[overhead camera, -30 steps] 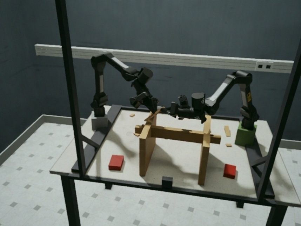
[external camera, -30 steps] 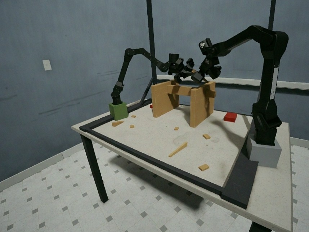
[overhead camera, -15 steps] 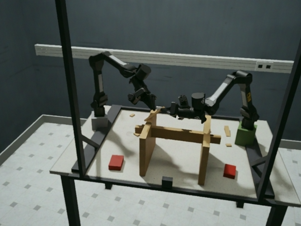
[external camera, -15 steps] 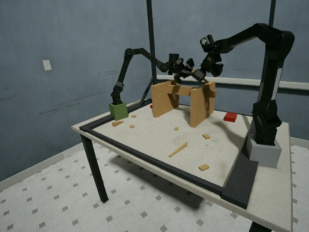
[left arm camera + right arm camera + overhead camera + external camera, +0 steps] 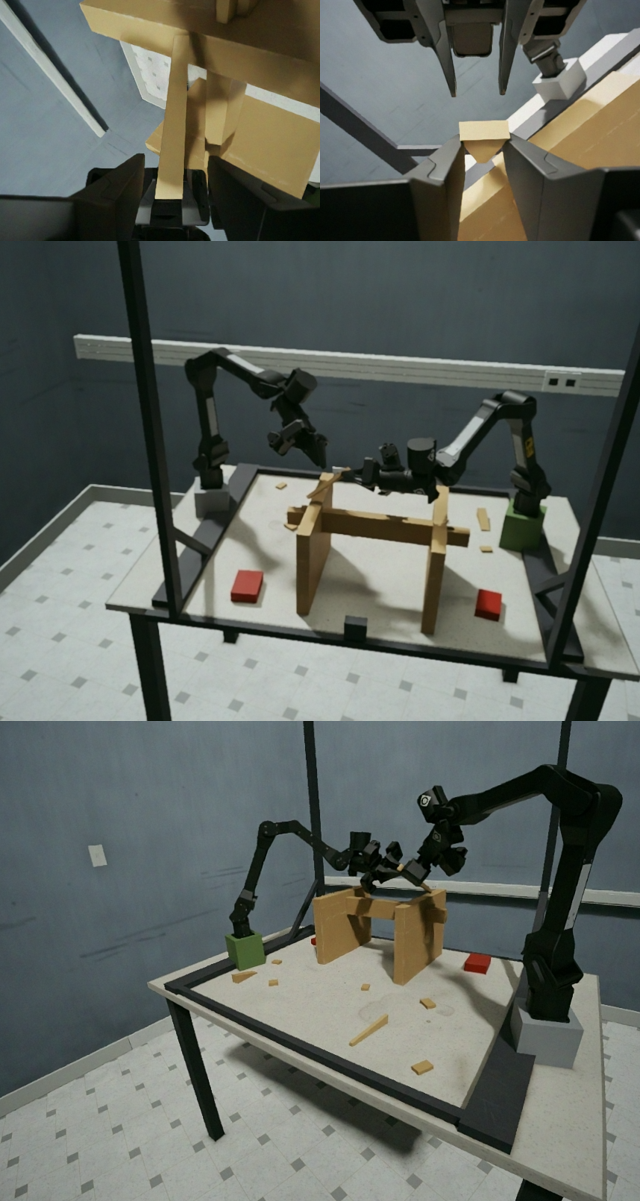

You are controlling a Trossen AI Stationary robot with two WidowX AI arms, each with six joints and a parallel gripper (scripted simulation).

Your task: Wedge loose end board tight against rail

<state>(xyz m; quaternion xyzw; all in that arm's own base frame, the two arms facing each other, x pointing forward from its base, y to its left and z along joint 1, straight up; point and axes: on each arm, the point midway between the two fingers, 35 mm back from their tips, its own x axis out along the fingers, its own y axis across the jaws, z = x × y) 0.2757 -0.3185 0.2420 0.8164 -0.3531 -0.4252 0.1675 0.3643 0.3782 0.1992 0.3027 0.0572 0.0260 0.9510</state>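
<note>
Right now the wooden rail is 130 mm below my right hand, 50 mm to the right of it and 10 mm behind it.
</note>
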